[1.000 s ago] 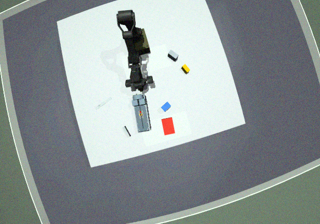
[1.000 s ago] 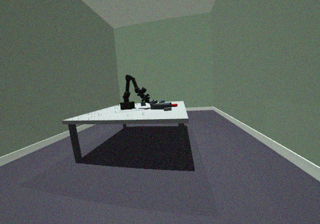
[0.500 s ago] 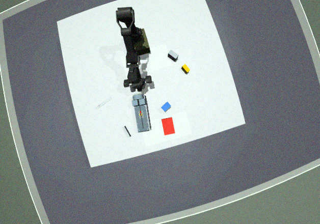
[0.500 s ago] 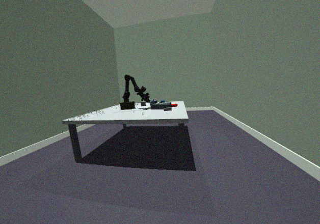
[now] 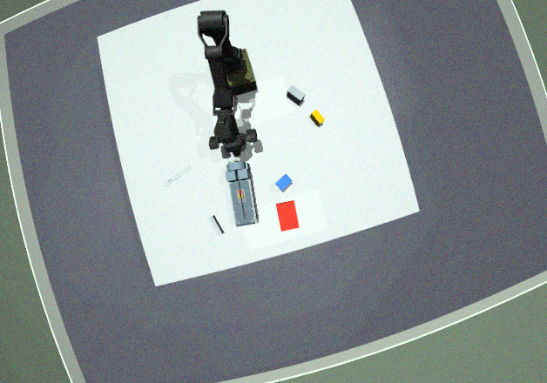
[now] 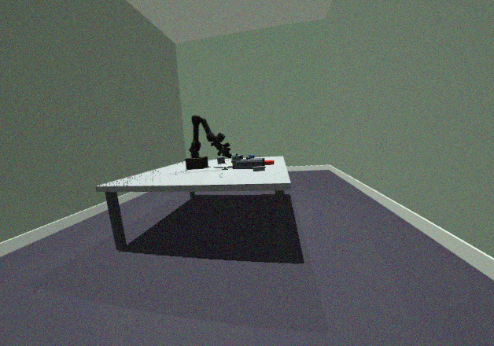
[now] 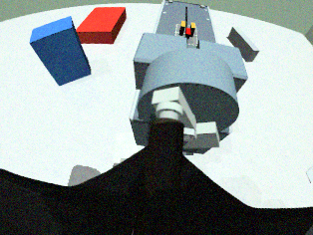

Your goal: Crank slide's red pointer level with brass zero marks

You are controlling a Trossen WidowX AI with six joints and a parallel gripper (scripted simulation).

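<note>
Now: the red pointer 14 cm ahead of my gripper tip, 5 cm to the right of it and 1 cm below it. Round my gripper tip: blue block: 17 cm ahead, 13 cm to the left, 4 cm below; crank handle: 2 cm behind, 3 cm above; pale strip: 3 cm behind, 31 cm to the right, 9 cm below.
</note>
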